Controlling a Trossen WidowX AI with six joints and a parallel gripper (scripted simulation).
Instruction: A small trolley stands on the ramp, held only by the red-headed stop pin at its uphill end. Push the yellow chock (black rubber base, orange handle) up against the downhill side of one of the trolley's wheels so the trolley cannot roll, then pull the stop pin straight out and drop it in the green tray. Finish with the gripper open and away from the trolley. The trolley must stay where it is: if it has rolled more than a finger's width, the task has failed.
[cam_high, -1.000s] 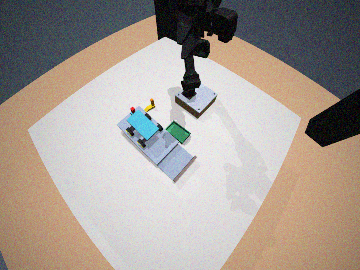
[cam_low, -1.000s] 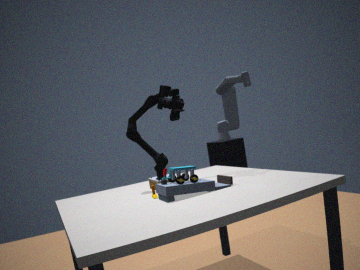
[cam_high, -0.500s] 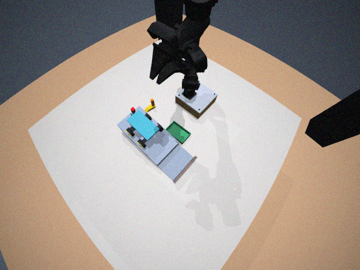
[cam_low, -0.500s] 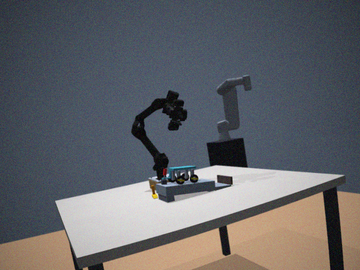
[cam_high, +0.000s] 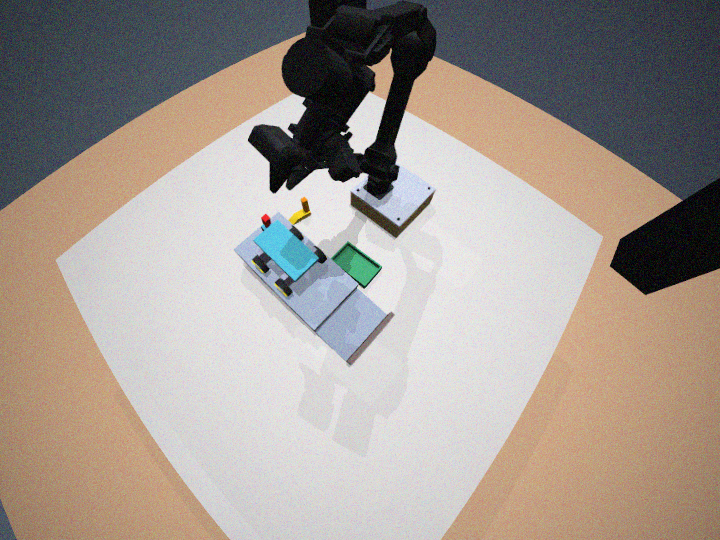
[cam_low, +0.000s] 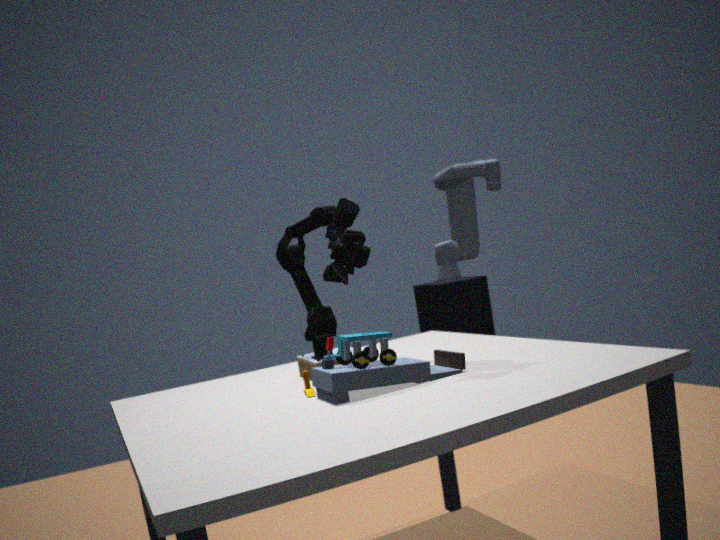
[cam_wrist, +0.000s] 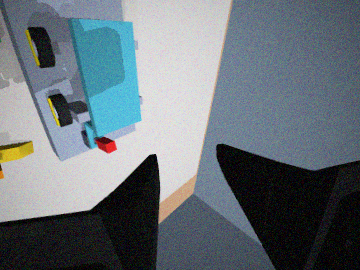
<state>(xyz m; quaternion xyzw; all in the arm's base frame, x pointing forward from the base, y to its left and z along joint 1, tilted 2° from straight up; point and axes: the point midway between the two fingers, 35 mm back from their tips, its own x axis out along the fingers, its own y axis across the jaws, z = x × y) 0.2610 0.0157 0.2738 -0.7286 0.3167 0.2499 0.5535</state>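
Now: the yellow chock 28 cm below my gripper tip, 14 cm to the right of it and 9 cm behind it. The rest, counted from my gripper tip: red-headed stop pin: 18 cm below, 10 cm to the right, 2 cm ahead; then trolley: 20 cm below, 4 cm ahead; then grey ramp: 26 cm below, 4 cm ahead.
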